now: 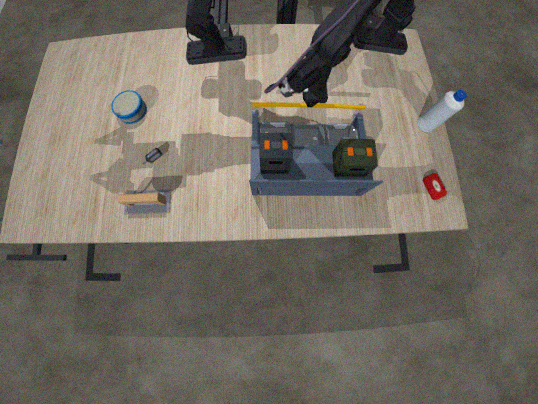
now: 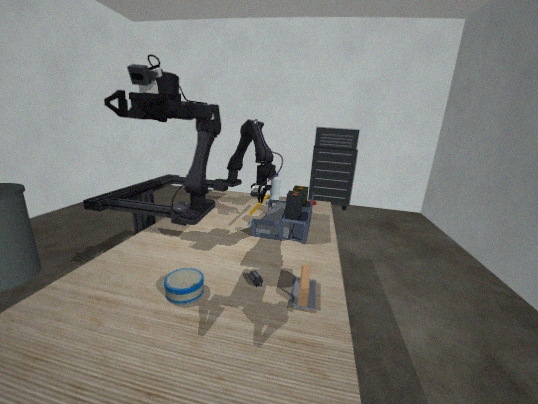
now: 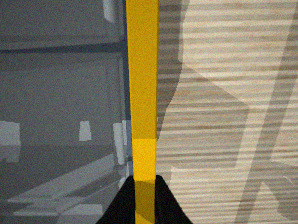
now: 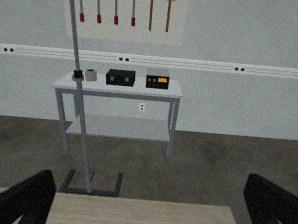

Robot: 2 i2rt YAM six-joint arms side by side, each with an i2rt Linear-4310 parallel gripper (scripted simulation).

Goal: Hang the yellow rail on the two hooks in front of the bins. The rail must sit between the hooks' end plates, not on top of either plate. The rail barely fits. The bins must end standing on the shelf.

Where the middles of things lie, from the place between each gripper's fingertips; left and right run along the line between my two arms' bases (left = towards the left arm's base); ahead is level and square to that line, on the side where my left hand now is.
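Scene:
From my left hand, the white bottle (image 1: pixel 451 102) is 30 mm below, 490 mm to the left and 40 mm ahead, and the blue-grey shelf (image 1: pixel 309 161) is 50 mm below, 130 mm ahead and 10 mm to the right. Counting from that same left hand, you'd find the wooden-handled float (image 1: pixel 149 202) 90 mm below, 230 mm ahead and 590 mm to the right, and the blue-rimmed tin (image 2: pixel 183 286) 100 mm below, 140 mm behind and 650 mm to the right. Going by its middle, the white bottle is nearer to my left hand than to my right gripper.
My right gripper (image 2: pixel 122 103) is 52 cm above the blue-rimmed tin, 10 cm short of it and 5 cm to the right of it. As for the others, measured from my right hand: the blue-grey shelf is 48 cm below, 37 cm ahead and 69 cm to the left, the wooden-handled float is 52 cm below, 48 cm ahead and 12 cm to the left, and the white bottle is 46 cm below, 28 cm ahead and 120 cm to the left. The blue-rimmed tin, going by its middle, is nearer to my right gripper than to my left hand.

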